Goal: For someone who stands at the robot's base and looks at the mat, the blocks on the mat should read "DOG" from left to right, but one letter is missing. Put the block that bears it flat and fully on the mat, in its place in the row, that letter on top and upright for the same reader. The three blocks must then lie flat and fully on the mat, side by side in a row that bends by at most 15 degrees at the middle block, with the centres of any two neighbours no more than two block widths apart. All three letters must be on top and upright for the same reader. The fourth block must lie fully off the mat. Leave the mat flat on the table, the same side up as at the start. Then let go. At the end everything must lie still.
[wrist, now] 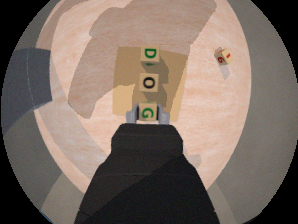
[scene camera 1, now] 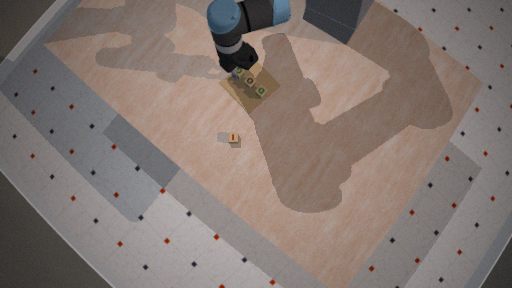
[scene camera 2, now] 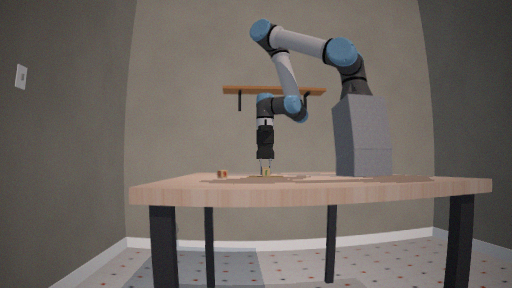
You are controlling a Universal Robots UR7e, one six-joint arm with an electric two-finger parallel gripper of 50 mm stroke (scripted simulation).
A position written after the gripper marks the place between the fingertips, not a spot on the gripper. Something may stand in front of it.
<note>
In view: the gripper point(wrist: 147, 108) and a mat point(scene camera 1: 247, 98).
The mat is seen too in the wrist view point(wrist: 172, 69).
</note>
